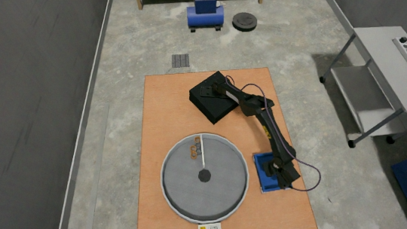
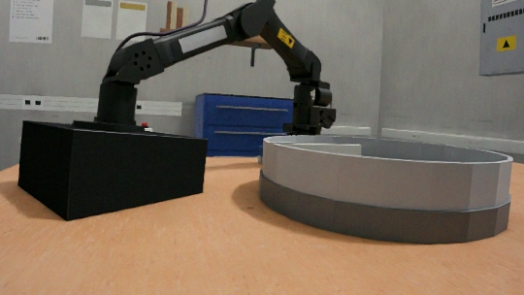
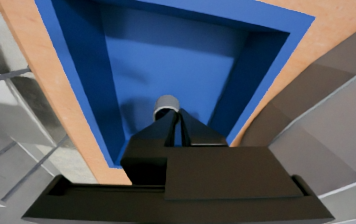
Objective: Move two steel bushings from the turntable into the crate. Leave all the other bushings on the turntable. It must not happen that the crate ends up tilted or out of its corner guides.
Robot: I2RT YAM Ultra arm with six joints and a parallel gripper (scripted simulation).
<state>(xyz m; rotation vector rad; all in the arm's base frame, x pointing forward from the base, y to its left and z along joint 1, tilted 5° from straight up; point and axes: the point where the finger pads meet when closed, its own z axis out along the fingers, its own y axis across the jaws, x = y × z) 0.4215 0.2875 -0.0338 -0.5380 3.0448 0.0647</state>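
Now: the blue crate 10 mm to the left of my hand. The rest, counted from my hand: grey turntable: 50 mm ahead, 330 mm to the right, 20 mm above.
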